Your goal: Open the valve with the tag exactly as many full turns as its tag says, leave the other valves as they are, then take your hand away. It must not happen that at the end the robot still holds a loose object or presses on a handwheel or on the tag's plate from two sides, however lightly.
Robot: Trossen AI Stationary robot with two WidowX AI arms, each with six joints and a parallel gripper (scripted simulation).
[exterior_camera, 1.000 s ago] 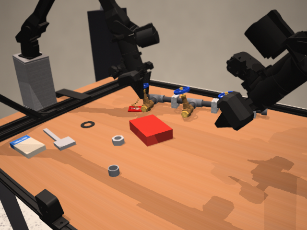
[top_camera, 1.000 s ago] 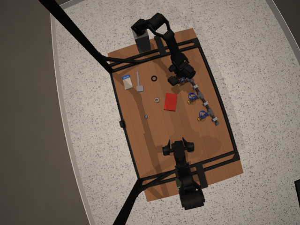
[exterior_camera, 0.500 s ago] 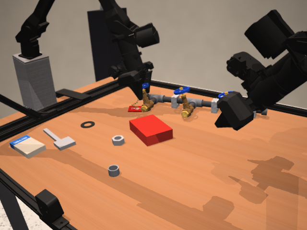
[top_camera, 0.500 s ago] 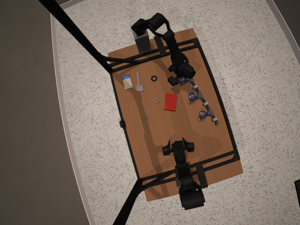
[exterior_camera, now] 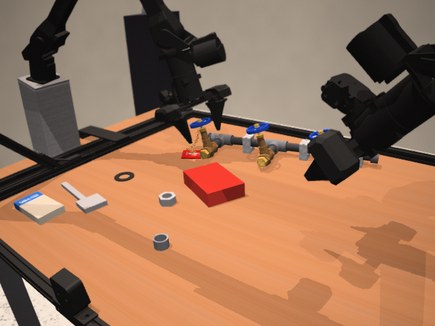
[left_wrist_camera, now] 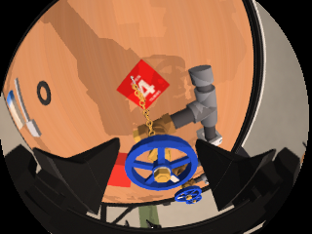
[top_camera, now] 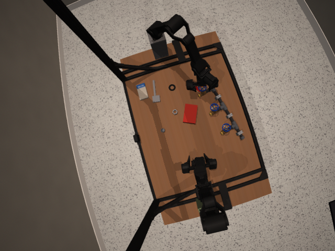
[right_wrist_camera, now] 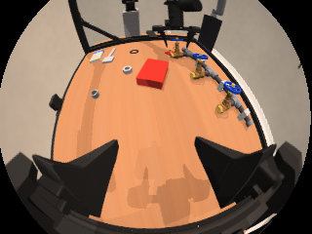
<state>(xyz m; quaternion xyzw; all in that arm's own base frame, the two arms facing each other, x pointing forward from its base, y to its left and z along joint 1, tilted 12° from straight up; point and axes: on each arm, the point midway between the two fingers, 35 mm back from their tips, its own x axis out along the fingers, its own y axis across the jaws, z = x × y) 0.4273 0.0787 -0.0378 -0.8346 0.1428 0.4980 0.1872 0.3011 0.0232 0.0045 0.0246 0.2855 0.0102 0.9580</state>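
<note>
The red tag is 1 cm behind my left hand, 4 cm to the left of it and 9 cm below it. From my left hand the other things lie so: box (38 cm behind, 12 cm to the left, 8 cm below); then red block (11 cm behind, 12 cm to the right, 8 cm below); then grey t-shaped piece (30 cm behind, 8 cm to the left, 9 cm below).
</note>
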